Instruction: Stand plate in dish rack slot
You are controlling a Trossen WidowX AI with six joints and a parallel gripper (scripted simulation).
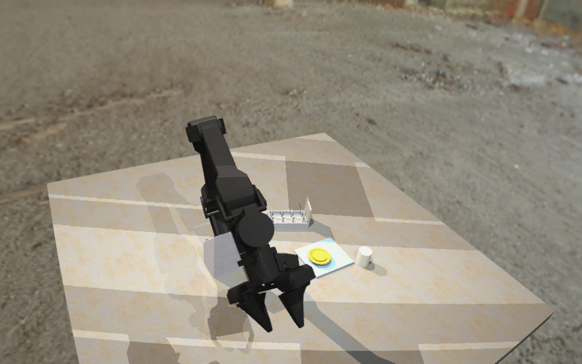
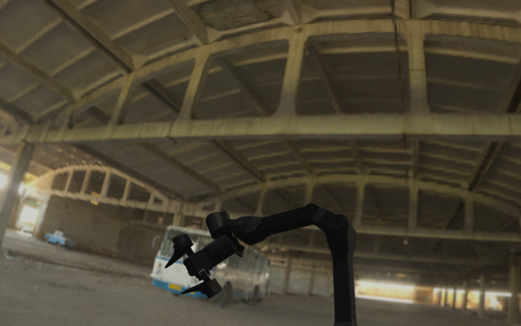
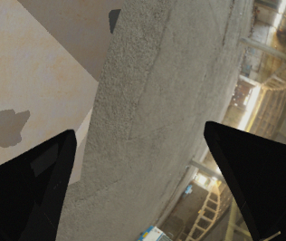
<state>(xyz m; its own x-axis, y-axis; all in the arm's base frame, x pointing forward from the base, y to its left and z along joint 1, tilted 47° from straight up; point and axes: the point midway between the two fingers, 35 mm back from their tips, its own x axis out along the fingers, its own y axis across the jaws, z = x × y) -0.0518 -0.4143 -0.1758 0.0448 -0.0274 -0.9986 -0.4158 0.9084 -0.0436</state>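
The yellow plate lies 35 cm to the left of my gripper tip, 35 cm ahead of it and 26 cm below it. From my gripper tip the other things lie so: light blue mat: 37 cm ahead, 35 cm to the left, 27 cm below; white cup: 48 cm ahead, 29 cm to the left, 25 cm below; blue spoon: 35 cm to the left, 27 cm below, 27 cm ahead.
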